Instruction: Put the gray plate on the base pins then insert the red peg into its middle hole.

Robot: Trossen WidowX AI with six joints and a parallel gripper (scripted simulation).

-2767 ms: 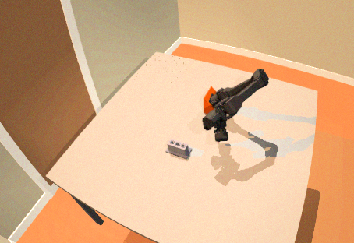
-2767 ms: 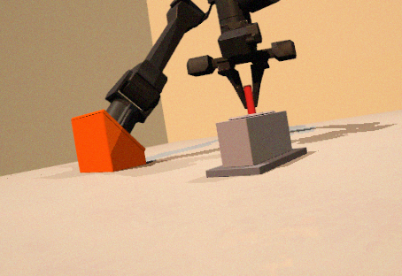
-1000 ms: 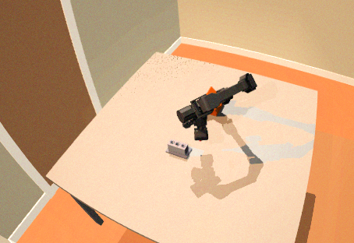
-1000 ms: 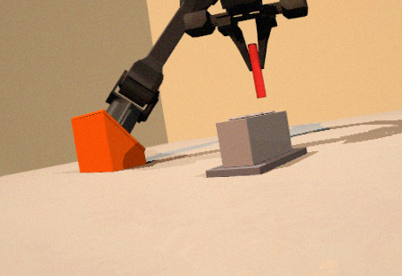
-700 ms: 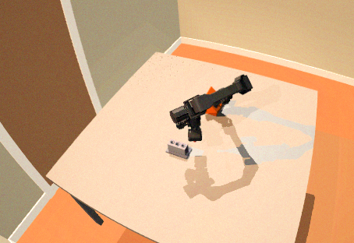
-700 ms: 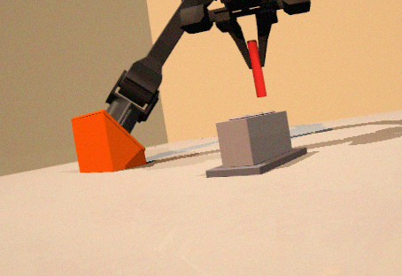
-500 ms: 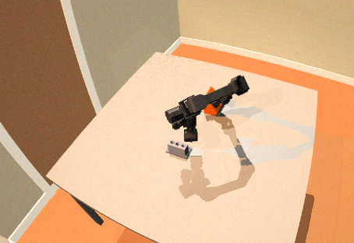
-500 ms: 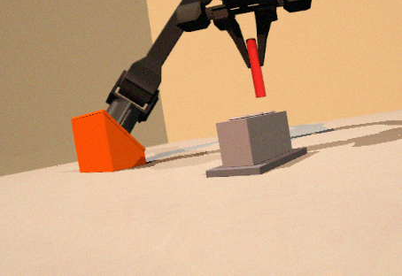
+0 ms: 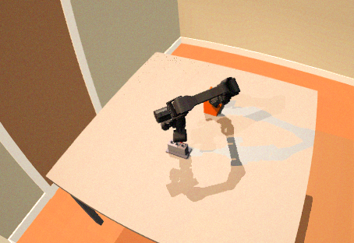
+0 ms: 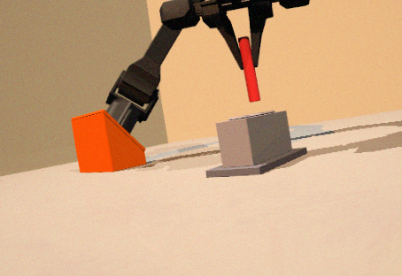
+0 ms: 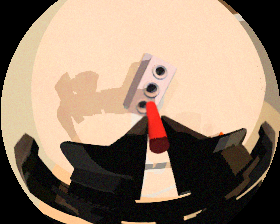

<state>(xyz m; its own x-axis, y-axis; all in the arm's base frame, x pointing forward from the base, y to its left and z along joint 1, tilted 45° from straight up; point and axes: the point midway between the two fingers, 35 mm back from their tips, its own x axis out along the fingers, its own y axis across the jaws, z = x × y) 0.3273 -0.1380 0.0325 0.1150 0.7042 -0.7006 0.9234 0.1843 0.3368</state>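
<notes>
The gray plate lies 2 cm to the right of my gripper tip and 7 cm below it. The rest, counted from my gripper tip: gray base 2 cm to the right, 11 cm below; red peg right at my gripper tip.
</notes>
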